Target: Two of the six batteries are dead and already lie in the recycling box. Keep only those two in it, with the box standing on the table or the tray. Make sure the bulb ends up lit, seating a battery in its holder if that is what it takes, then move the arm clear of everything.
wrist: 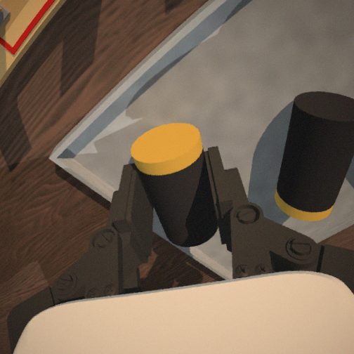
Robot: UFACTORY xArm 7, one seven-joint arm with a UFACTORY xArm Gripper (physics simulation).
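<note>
My gripper [176,176] is shut on a black battery with a yellow end, one finger on each side of its dark body. This held battery [181,202] leans in the wrist view, yellow end towards the top, over the near left corner of a shallow grey tray [235,75]. A second black battery [316,155] is in the tray to the right of the gripper, its yellow end towards the bottom of the view. The recycling box and the bulb cannot be made out in this view.
A tan board [30,37] with a red line shows at the top left corner, with part of a grey piece at the view's edge. Dark wooden table [45,210] lies left of the tray. The tray's low rim runs close beside the gripper.
</note>
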